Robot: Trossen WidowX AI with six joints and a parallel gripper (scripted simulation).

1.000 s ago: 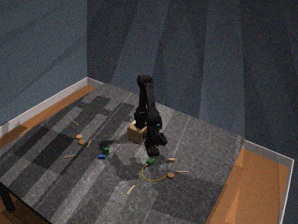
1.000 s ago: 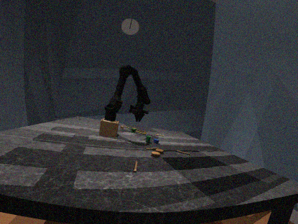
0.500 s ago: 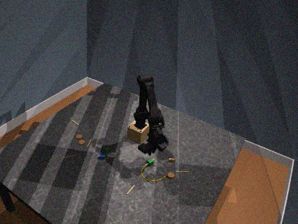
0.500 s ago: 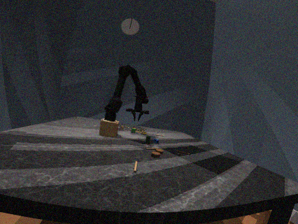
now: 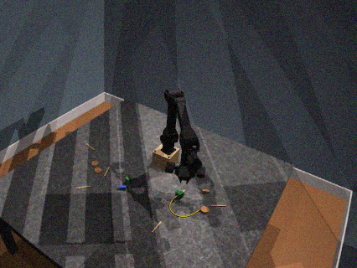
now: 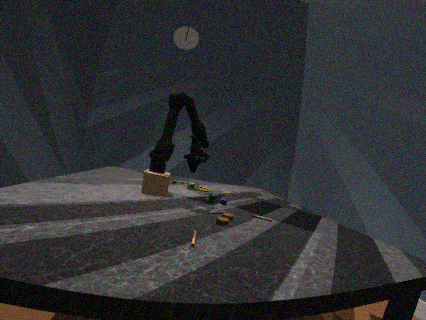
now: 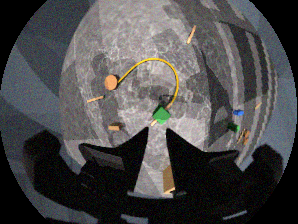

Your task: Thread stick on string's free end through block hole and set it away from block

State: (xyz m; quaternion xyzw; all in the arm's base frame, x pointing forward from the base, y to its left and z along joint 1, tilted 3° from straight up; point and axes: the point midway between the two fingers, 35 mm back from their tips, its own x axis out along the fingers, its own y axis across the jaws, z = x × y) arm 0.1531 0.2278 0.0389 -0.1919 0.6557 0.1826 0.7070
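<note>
My gripper tip is 80 mm above the green block and 10 mm to the left of it. The rest, counted from my gripper tip: round wooden button: 140 mm to the left, 90 mm below; small wooden piece: 110 mm behind, 90 mm below, 70 mm to the left; thin wooden stick: 80 mm below, 20 mm ahead, 10 mm to the right.
</note>
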